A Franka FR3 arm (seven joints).
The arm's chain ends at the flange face. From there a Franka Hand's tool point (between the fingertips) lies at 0.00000 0.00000 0.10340 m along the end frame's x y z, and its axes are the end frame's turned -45 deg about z.
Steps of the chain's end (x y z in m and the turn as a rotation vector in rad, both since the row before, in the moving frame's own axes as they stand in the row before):
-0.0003, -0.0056, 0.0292, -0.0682, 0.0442, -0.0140
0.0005, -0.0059, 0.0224, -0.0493, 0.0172, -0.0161
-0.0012, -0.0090, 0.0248, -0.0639, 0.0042, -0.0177
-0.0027, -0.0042, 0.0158, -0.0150, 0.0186, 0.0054
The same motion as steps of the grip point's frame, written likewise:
0.0021, 0.0040, 0.0289, -0.0795, -0.0170, -0.0140
0.0022, 0.0011, 0.0223, -0.0470, -0.0227, -0.0161
0.0012, -0.0022, 0.0246, -0.0482, -0.0422, -0.0177
0.0013, -0.0024, 0.0158, -0.0238, 0.0025, 0.0054

